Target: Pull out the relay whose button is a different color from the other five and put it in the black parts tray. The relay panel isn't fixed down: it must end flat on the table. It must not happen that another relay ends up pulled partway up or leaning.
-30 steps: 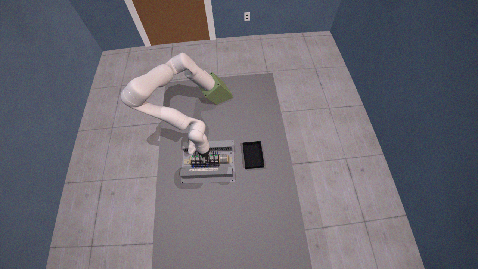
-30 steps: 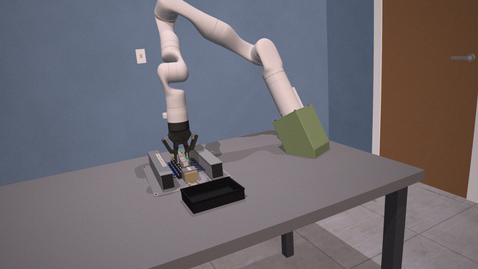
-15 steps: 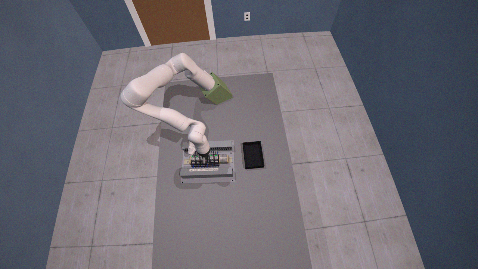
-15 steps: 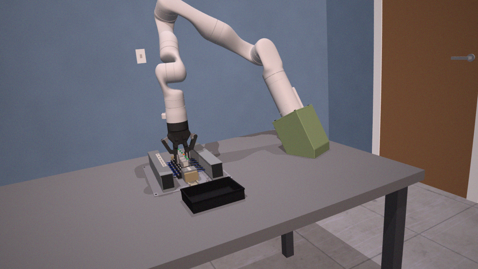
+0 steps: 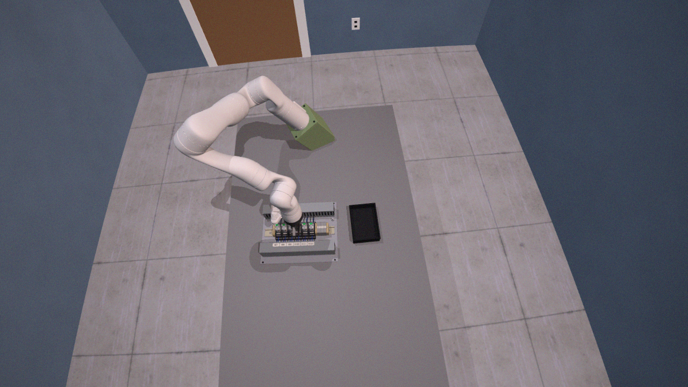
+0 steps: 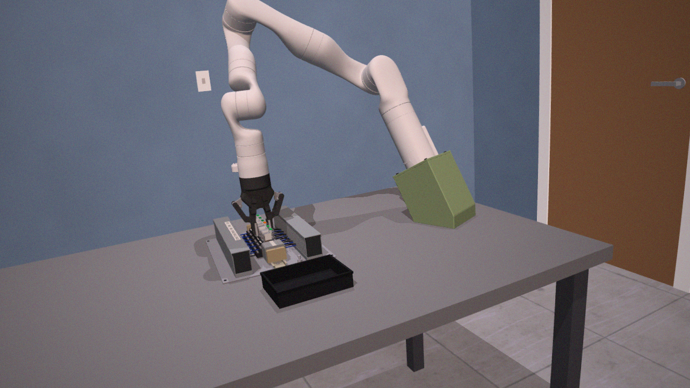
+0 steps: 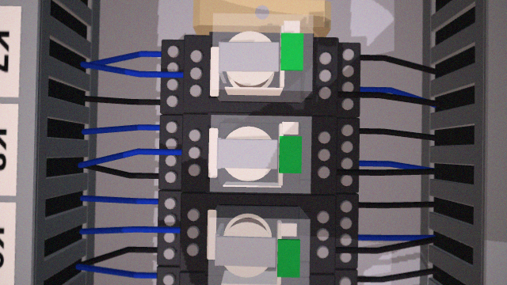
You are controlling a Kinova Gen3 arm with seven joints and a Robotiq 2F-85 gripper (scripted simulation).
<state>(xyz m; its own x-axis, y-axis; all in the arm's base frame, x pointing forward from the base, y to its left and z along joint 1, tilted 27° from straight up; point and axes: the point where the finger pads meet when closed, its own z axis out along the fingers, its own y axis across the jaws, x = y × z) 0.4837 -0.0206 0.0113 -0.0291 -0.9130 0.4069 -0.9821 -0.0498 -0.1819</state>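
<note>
The relay lies 10 mm below my hand. From my hand the other things lie so: black parts tray 20 mm behind, 280 mm to the left, 40 mm below; then relay panel 30 mm below.
</note>
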